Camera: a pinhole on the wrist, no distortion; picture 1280 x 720 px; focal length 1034.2 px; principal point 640.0 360.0 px. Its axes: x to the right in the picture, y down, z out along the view. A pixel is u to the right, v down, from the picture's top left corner.
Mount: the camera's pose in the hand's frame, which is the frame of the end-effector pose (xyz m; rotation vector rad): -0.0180 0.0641 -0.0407 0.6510 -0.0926 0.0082
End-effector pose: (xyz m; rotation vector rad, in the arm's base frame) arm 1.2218 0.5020 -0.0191 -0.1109 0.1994 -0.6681
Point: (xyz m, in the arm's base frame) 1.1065 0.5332 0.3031
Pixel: 350 570
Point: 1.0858 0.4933 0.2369
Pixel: 359 379
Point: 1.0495 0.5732 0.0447
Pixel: outside the picture
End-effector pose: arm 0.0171 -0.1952 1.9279 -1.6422 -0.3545 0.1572
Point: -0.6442 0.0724 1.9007
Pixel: outside the picture
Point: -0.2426 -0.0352 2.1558
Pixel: 337 81
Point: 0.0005 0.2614 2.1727
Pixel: 1059 354
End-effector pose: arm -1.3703 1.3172 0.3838 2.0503 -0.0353 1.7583
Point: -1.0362 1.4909 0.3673
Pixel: 994 154
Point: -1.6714 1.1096 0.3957
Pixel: behind the camera
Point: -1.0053 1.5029 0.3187
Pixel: 885 156
